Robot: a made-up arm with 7 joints.
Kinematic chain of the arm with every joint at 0, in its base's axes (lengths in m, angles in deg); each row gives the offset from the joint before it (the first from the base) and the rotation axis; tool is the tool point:
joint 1: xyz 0 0 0.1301 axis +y
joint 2: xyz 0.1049 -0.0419 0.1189 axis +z
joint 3: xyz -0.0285 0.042 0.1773 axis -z
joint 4: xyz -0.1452 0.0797 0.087 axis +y
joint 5: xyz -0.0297 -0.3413 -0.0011 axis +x
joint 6: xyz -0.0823 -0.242 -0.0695 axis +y
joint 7: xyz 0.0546 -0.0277 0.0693 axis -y
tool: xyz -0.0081 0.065 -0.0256
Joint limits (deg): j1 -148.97..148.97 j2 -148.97..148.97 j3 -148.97..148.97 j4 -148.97..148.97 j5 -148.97..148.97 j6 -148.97..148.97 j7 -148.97..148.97
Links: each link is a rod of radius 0.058 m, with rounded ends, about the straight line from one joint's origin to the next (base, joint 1, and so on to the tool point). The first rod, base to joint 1, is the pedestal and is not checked.
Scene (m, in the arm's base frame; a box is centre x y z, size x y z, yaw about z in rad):
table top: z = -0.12
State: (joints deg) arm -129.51 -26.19 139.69 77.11 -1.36 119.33 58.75
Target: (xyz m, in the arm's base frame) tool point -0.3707 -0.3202 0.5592
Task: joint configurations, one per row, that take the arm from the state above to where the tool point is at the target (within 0.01 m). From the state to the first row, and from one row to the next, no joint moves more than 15 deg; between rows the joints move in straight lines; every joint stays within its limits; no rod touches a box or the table.
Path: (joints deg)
1: -125.43 -39.21 141.24 70.97 7.71 118.45 59.89
2: -121.36 -52.23 142.78 64.83 16.79 117.56 61.03
3: -117.28 -65.25 144.33 58.69 25.86 116.68 62.17
4: -113.21 -78.27 145.88 52.55 34.94 115.80 63.31
5: -109.13 -91.28 147.42 46.41 44.01 114.91 64.45
6: -105.05 -104.30 148.97 40.27 53.09 114.03 65.59

